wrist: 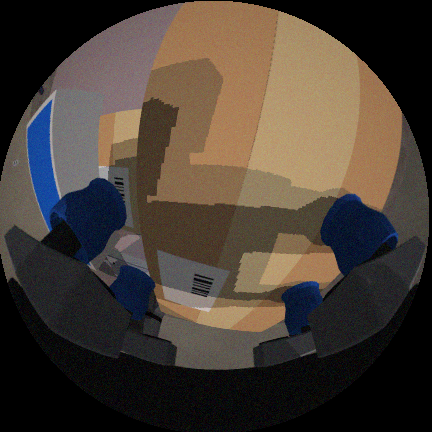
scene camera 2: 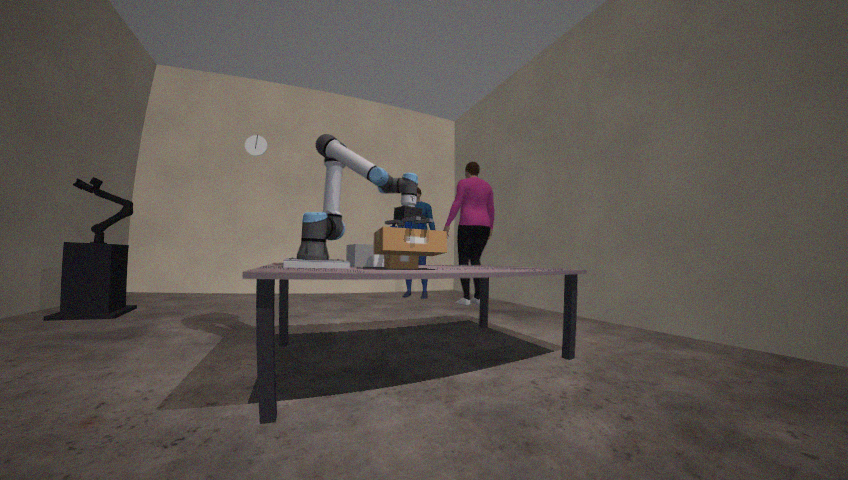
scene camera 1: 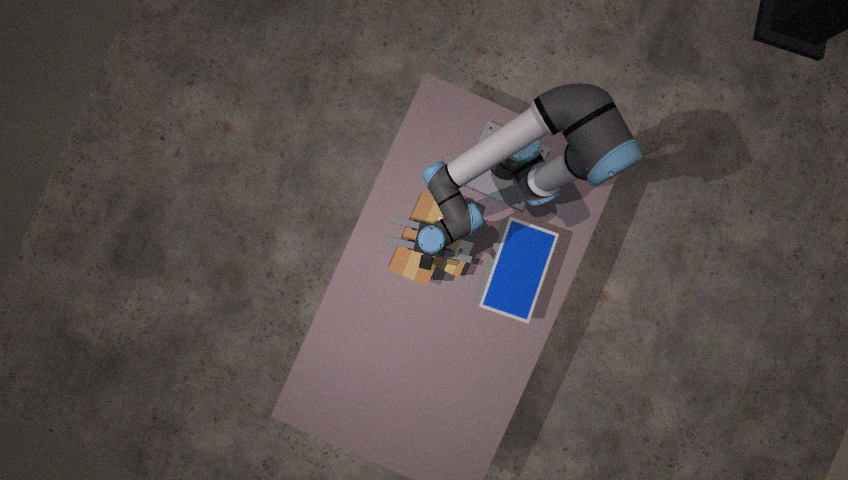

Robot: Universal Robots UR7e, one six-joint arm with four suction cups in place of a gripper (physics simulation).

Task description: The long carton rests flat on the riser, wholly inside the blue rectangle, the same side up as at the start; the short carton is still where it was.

My suction head (wrist: 353,231) holds a long carton (scene camera 1: 405,262), which touches nothing else. A riser with blue rectangle (scene camera 1: 521,253) and a short carton (wrist: 117,133) rest on the table.
The long carton is seen too in the wrist view (wrist: 248,133) and in scene camera 2 (scene camera 2: 387,240). The riser with blue rectangle is seen too in the wrist view (wrist: 62,150) and in scene camera 2 (scene camera 2: 359,255).
